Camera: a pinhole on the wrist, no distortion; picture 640 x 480 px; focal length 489.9 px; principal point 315.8 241.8 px. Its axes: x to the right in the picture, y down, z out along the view. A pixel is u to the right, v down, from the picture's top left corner.
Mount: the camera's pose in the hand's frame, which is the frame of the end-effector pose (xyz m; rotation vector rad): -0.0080 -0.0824 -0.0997 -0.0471 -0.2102 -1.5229
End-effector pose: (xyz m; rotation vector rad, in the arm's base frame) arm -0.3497 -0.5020 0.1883 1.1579 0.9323 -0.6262
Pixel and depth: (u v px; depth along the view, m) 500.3 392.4 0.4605
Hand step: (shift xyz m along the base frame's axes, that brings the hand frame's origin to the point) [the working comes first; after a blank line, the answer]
In the camera's frame: 0.1734 0.1416 0.4605

0.0166 -0.4243 -0.1150
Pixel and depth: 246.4 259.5 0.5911
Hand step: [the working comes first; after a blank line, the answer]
In the camera's frame: -0.0837 0.0214 0.5911

0.1875 -0.4183 0.1465
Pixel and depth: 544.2 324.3 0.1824
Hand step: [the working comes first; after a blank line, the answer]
In the camera's frame: 0.0850 0.0307 0.1824

-0.0803 -0.1328 -0.0593
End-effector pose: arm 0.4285 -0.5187 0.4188 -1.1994 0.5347 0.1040
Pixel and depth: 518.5 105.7 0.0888
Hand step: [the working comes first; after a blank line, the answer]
In the camera's frame: 0.0367 -0.0247 0.0888

-0.0013 -0.0394 0.1064
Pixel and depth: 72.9 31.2 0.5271
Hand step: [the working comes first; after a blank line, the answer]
In the camera's frame: -0.2613 -0.2266 0.5271

-0.2290 0.4710 0.0098
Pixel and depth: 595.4 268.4 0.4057
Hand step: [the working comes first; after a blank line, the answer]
In the camera's frame: 0.2315 0.0220 0.4057

0.1821 0.2199 0.3055
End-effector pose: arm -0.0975 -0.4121 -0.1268 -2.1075 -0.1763 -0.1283
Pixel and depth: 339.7 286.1 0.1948
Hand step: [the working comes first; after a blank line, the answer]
In the camera's frame: 0.0095 0.0176 0.1948

-0.0195 0.1107 -0.0006
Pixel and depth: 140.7 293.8 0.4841
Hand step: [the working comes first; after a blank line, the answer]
In the camera's frame: -0.1730 0.0514 0.4841

0.0228 0.2140 -0.3257
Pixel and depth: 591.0 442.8 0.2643
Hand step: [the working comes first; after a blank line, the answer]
In the camera's frame: 0.1485 0.1084 0.2643

0.0471 0.2650 0.0638
